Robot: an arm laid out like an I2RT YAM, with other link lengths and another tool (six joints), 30 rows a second.
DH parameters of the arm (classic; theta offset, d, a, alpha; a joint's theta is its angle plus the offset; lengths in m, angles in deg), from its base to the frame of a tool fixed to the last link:
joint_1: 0 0.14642 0.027 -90
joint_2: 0 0 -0.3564 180
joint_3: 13.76 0 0.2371 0
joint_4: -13.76 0.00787 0.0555 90
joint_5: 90 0.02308 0 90
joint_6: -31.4 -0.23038 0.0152 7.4
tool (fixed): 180 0.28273 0 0
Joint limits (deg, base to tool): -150..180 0..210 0..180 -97..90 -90..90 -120..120
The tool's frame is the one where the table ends.
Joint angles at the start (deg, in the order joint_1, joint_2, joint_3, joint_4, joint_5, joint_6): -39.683 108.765 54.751 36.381 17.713 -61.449
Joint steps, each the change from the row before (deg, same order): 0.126 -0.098 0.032 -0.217 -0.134 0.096; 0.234 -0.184 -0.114 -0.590 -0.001 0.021; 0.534 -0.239 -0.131 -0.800 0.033 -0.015; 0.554 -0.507 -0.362 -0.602 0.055 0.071; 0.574 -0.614 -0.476 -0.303 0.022 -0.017; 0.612 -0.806 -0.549 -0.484 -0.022 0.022; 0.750 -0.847 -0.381 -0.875 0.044 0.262; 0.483 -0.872 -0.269 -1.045 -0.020 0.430; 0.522 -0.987 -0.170 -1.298 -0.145 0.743; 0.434 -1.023 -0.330 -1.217 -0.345 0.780; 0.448 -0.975 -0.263 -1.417 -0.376 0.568
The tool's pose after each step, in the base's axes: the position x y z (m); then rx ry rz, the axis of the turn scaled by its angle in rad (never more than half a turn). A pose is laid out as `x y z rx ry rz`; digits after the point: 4 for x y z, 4 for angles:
0.3382 -0.2632 0.2873 0.7302 1.7943 -0.6659
0.3382 -0.2610 0.2869 0.7290 1.8041 -0.6613
0.3393 -0.2569 0.2864 0.7235 1.8185 -0.6537
0.3394 -0.2518 0.2871 0.7179 1.8280 -0.6461
0.3392 -0.2463 0.2883 0.7091 1.8335 -0.6397
0.3384 -0.2401 0.2902 0.6998 1.8399 -0.6314
0.3381 -0.2332 0.2926 0.6932 1.8475 -0.6196
0.3368 -0.2281 0.2954 0.6928 1.8531 -0.6080
0.3354 -0.2226 0.2992 0.6950 1.8568 -0.5905
0.3331 -0.2171 0.3025 0.6972 1.8611 -0.5702
0.3310 -0.2116 0.3053 0.6966 1.8708 -0.5510

